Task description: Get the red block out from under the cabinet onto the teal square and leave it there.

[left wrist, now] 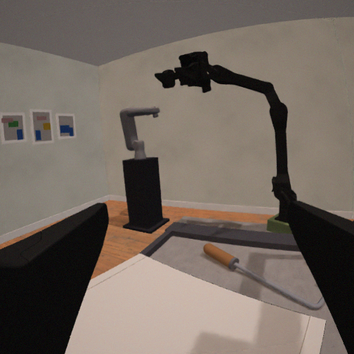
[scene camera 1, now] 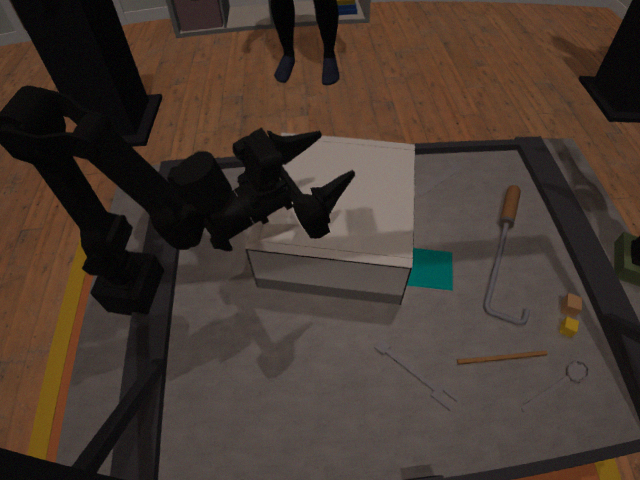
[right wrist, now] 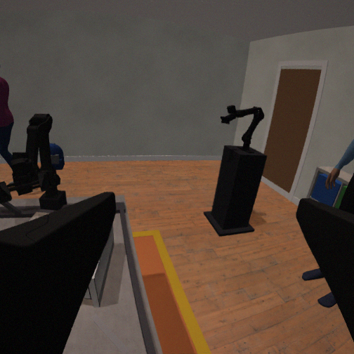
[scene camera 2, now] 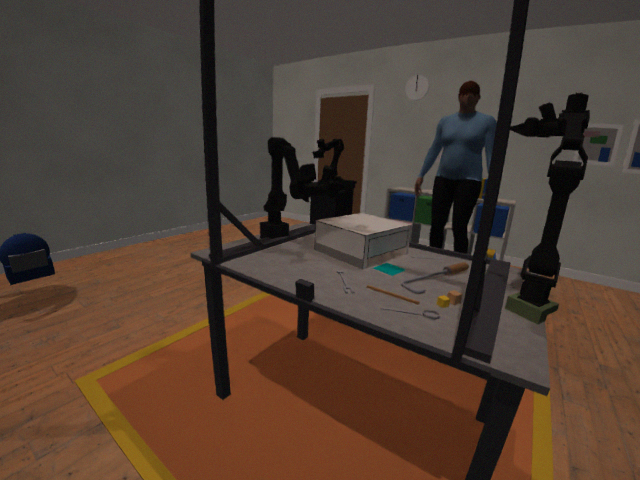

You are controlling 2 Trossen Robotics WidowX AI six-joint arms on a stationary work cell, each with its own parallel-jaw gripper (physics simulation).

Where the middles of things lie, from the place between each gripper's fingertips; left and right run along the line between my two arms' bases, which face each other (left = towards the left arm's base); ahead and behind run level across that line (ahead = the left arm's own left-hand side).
Labels:
Right now my left hand is 300 mm above the teal square (scene camera 1: 431,269), 190 mm to the left of it and 20 mm past it.
Right now my right hand is 330 mm past the teal square, 300 mm to the right of it and 550 mm above it.

